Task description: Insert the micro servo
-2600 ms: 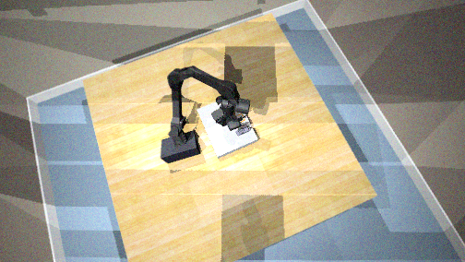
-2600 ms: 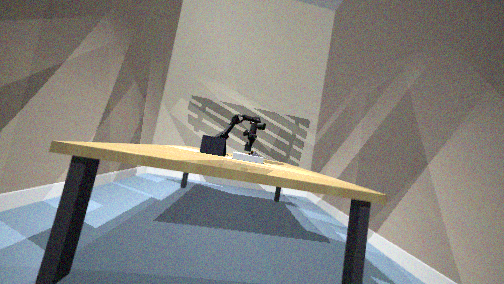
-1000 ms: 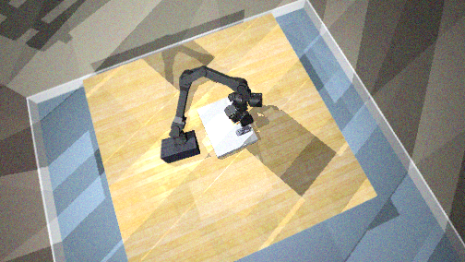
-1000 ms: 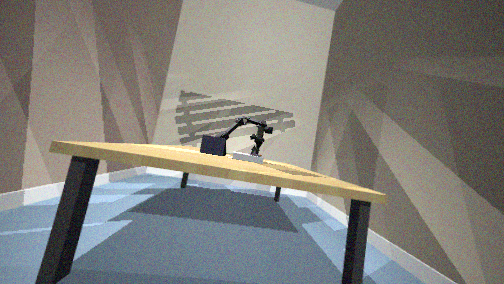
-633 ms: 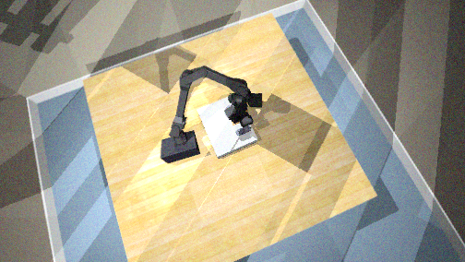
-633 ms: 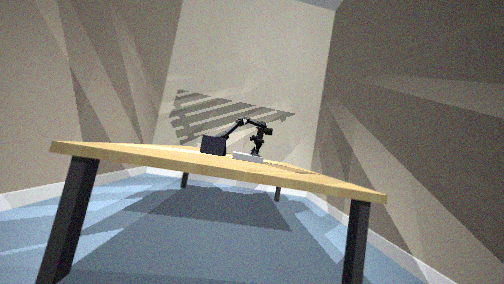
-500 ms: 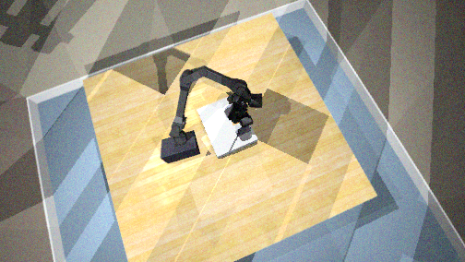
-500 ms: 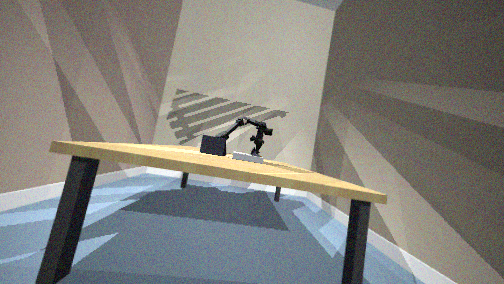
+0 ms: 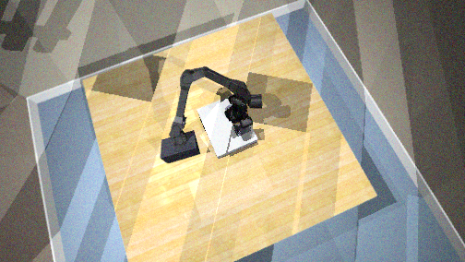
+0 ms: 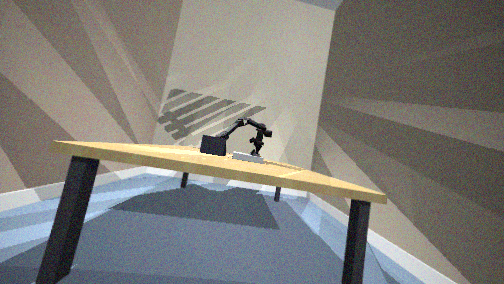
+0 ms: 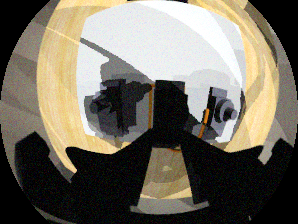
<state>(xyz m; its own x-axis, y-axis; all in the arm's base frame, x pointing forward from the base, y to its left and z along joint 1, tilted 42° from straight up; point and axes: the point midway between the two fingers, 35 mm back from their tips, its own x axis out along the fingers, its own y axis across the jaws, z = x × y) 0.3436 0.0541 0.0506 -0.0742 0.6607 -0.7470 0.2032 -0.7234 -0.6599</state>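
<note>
The white deck lies 12 cm behind my gripper tip, 2 cm to the right of it and 5 cm below it.
</note>
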